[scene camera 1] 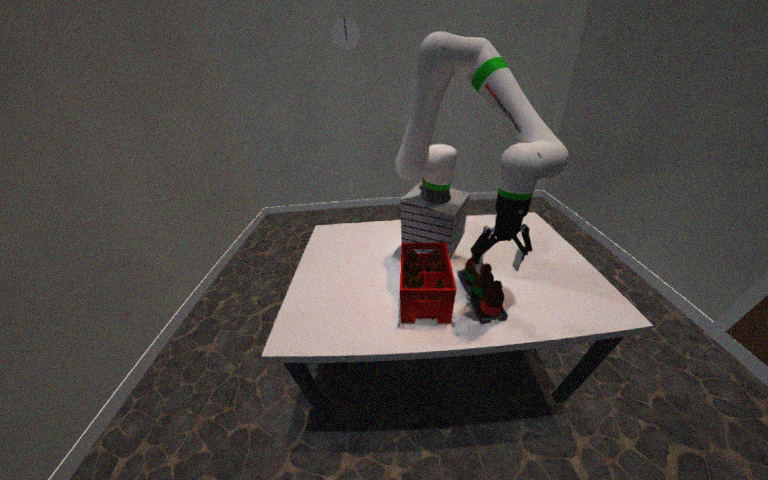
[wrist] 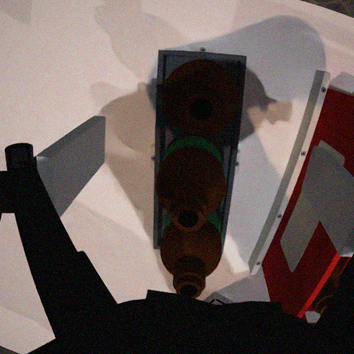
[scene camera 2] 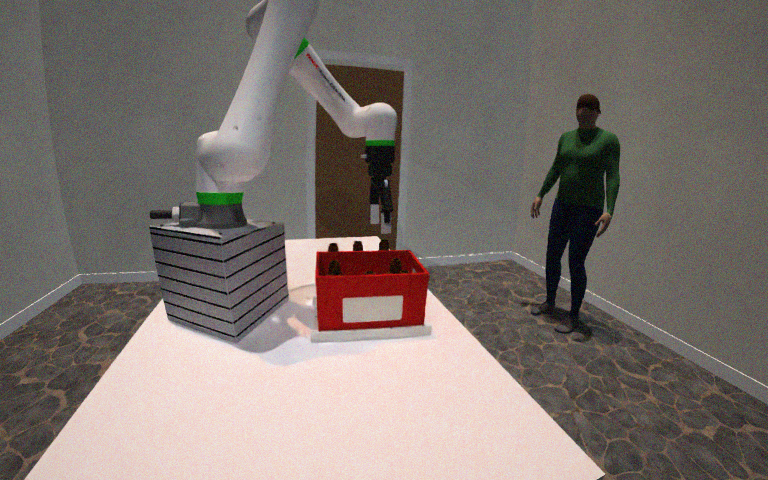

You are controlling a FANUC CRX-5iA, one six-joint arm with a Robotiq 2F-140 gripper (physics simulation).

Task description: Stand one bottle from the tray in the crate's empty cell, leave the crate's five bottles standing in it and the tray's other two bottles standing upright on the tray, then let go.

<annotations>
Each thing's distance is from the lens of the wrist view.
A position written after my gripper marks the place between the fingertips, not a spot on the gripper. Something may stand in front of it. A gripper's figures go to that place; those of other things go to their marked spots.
my gripper (wrist: 208, 152): 0.18 m
red-labelled bottle (wrist: 200, 97): 0.22 m
pale strip (wrist: 311, 113): 0.38 m
The marked spots on the pale strip and the red-labelled bottle are 0.20 m apart.
</annotations>
